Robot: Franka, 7 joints.
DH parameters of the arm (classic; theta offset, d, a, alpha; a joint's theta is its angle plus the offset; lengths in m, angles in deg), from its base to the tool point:
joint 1: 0 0.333 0 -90
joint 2: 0 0 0 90
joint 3: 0 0.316 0.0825 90
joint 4: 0 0 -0.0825 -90
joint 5: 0 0.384 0 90
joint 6: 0 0 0.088 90
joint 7: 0 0.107 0 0
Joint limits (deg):
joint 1: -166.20..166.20
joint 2: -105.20..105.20
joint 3: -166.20..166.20
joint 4: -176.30..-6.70
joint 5: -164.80..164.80
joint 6: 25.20..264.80
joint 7: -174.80..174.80
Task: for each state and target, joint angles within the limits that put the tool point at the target. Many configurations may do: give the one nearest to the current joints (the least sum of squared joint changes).
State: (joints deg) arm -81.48 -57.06 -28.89 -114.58 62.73 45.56 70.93
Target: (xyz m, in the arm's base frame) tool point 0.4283 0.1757 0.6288
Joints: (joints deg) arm -101.23 -86.90 37.81 -103.11 72.94 47.59 70.93
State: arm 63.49 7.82 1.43 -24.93 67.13 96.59 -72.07
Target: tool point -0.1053 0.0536 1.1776
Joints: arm 67.32 -13.00 24.97 -24.58 74.39 130.66 -72.07
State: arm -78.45 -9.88 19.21 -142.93 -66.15 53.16 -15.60
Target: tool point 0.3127 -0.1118 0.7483
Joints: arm -59.40 -33.33 41.44 -112.56 -75.57 57.70 -15.60
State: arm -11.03 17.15 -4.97 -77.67 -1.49 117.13 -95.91
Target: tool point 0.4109 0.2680 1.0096
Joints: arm 17.31 6.59 18.87 -46.78 -0.92 136.34 -95.91
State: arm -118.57 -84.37 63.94 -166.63 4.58 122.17 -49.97
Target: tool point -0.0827 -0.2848 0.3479
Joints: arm -151.51 -66.87 65.11 -169.83 4.76 130.36 -49.97
